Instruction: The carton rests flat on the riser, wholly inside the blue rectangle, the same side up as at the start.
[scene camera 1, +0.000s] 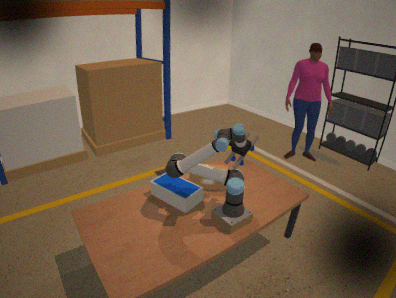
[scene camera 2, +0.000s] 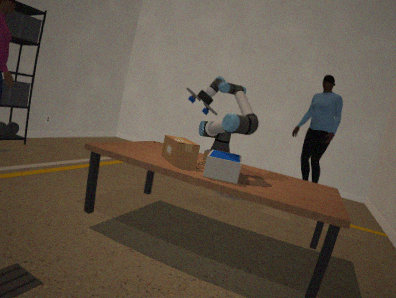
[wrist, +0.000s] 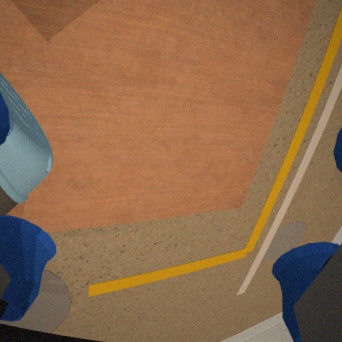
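Where they show: hand, its tool point: (scene camera 2: 197, 107) (wrist: 165, 202); arm's base, origin of its link: (scene camera 1: 233, 210).
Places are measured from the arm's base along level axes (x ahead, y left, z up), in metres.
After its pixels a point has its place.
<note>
The brown carton (scene camera 1: 206, 181) {x 0.384, y -0.121, z -0.002 m} (scene camera 2: 180, 152) {x 0.566, y -0.127, z 0.013 m} stands on the table, beside the riser. In scene camera 1 the arm hides most of it. The riser (scene camera 1: 170, 196) {x 0.406, y 0.224, z 0.005 m} (scene camera 2: 220, 170) {x 0.635, y 0.152, z -0.021 m} is a light grey box with the blue rectangle (scene camera 1: 179, 185) {x 0.428, y 0.120, z 0.045 m} (scene camera 2: 225, 157) {x 0.540, y 0.148, z 0.044 m} on its top; nothing rests there. My gripper (scene camera 1: 243, 154) {x 0.131, y -0.216, z 0.311 m} (scene camera 2: 199, 105) {x 0.131, y -0.216, z 0.311 m} (wrist: 170, 200) {x 0.131, y -0.216, z 0.311 m} has its blue suction cups off and holds nothing. It is tilted, high above the table and away from the carton. The carton and the riser do not show in the wrist view.
The table (scene camera 1: 125, 240) {x 0.301, y 0.676, z -0.076 m} (scene camera 2: 295, 192) {x 0.456, y 0.603, z -0.076 m} (wrist: 150, 115) {x 0.034, y -0.376, z -0.076 m} carries the arm base (scene camera 1: 232, 216) {x -0.045, y 0.061, z 0.009 m}. A person in pink (scene camera 1: 311, 80) stands on the floor near a black shelf rack (scene camera 1: 362, 101) (scene camera 2: 35, 75). A person in light blue (scene camera 2: 326, 110) stands behind the table in scene camera 2.
</note>
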